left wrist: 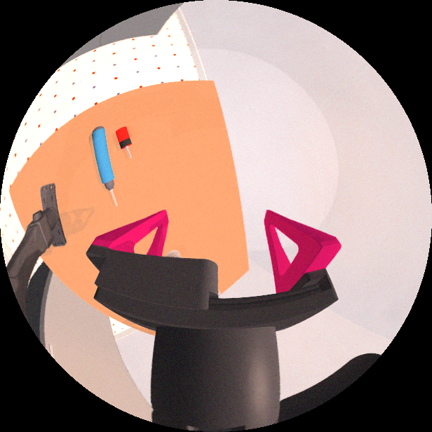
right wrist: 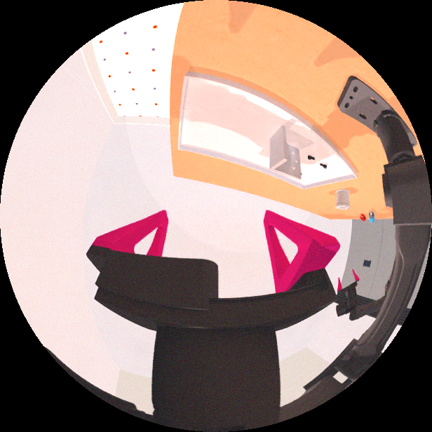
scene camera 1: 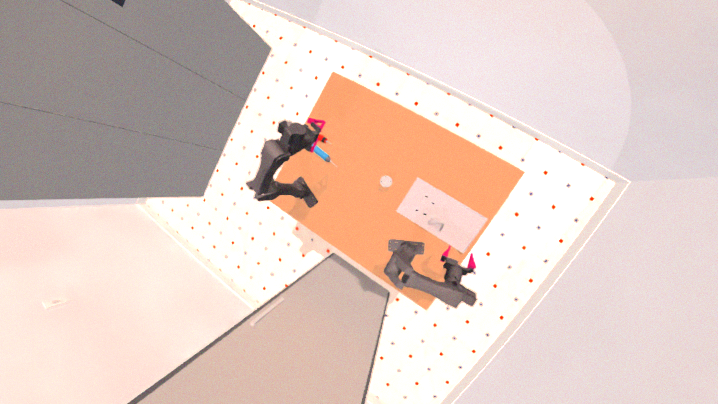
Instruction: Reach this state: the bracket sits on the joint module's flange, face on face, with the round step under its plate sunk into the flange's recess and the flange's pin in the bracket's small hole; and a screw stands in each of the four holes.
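Frame: origin at the left arm's base, x down, y right, z back, level; millimetres.
Seen in the pictures: left gripper, fingertip midpoint: [scene camera 1: 320,130]; right gripper, fingertip midpoint: [scene camera 1: 460,249]; left arm's base, origin of the base link: [scene camera 1: 305,192]; right arm's base, origin of the base link: [scene camera 1: 406,246].
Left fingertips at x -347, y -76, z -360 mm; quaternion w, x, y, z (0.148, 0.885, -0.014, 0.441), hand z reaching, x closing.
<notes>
Offsets run from my left fingertips to a thing's top centre. "spot": to the spot under its first point. Level surfaces: height alone.
The joint module @(dz -87, dx +283, dy +313 mm) [scene camera 1: 385,181] [right wrist: 342,200], a small pale cylinder, stands on the orange mat; part of its top [left wrist: 174,253] shows behind a finger in the left wrist view. The pale grey bracket [scene camera 1: 435,224] [right wrist: 285,150] sits in the white tray @(dz -225, dx +331, dy +624 mm) [scene camera 1: 464,216] [right wrist: 225,160], apart from the module. Several small dark screws @(dz -219, dx +332, dy +502 mm) [scene camera 1: 426,196] [right wrist: 311,157] are in the tray beside it. My right gripper [scene camera 1: 459,251] [right wrist: 215,215] is open and empty near the tray's lower right edge. My left gripper [scene camera 1: 319,135] [left wrist: 215,215] [right wrist: 345,273] is open and empty, high over the mat's left side. The flange details are too small to tell.
A blue screwdriver @(spot: dz +128, dx +307, dy -46 mm) [scene camera 1: 321,152] [left wrist: 102,155] [right wrist: 371,218] and a shorter red one @(dz +76, dx +313, dy -105 mm) [scene camera 1: 322,138] [left wrist: 123,137] [right wrist: 363,217] lie beside the left gripper in scene camera 1. The orange mat @(dx +347 mm) [scene camera 1: 361,120] [left wrist: 185,130] lies on a dotted white table [scene camera 1: 542,216]. Dark grey panels flank the table.
</notes>
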